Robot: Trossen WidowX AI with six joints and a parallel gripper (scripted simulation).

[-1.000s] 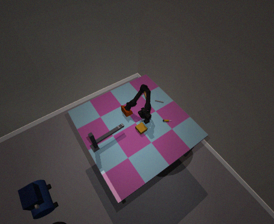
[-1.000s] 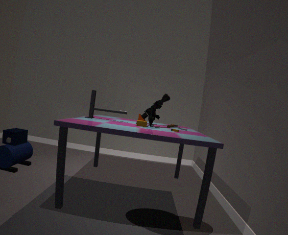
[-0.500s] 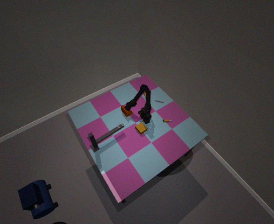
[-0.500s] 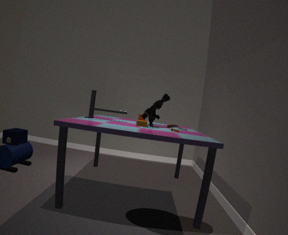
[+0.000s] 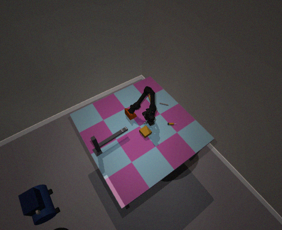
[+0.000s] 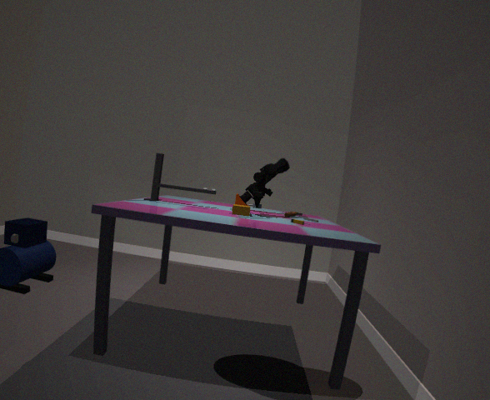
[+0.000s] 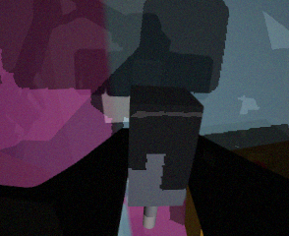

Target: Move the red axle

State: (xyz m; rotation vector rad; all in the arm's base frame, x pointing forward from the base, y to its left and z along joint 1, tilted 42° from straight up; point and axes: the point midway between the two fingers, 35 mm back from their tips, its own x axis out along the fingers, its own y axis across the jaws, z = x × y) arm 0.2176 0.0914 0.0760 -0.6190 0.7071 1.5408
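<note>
Right now the yellow block is 100 mm ahead of my gripper tip, 90 mm to the right of it and 20 mm below it. Round my gripper tip: screwdriver: 150 mm ahead, 260 mm to the left, 40 mm below; then grey rod: 160 mm behind, 360 mm to the left, 40 mm below.
</note>
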